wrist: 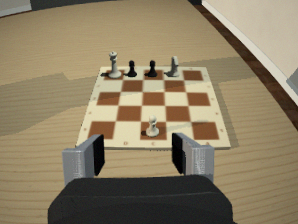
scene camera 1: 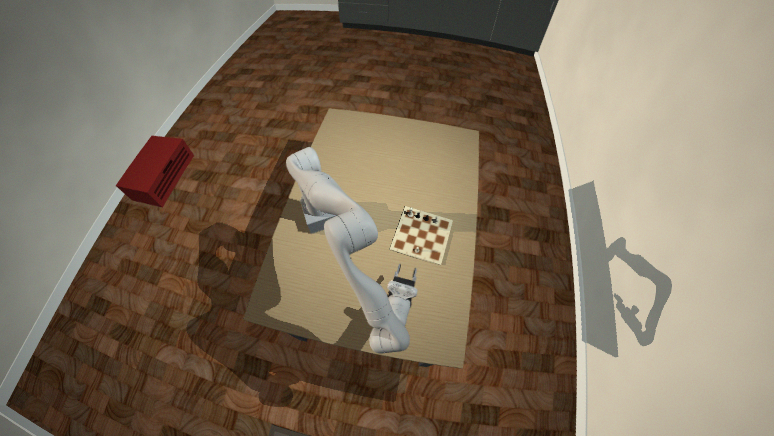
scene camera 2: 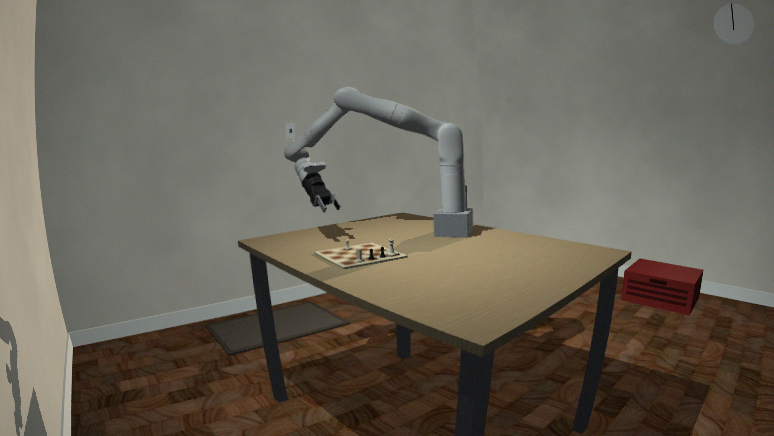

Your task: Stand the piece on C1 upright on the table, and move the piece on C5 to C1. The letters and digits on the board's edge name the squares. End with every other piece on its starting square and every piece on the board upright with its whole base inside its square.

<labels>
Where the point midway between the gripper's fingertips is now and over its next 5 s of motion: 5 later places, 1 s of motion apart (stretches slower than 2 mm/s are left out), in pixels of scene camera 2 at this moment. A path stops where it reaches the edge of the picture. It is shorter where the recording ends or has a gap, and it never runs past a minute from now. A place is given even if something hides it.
My gripper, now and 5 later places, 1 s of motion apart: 332,209; 353,220; 363,215; 367,213; 369,217; 370,229
</labels>
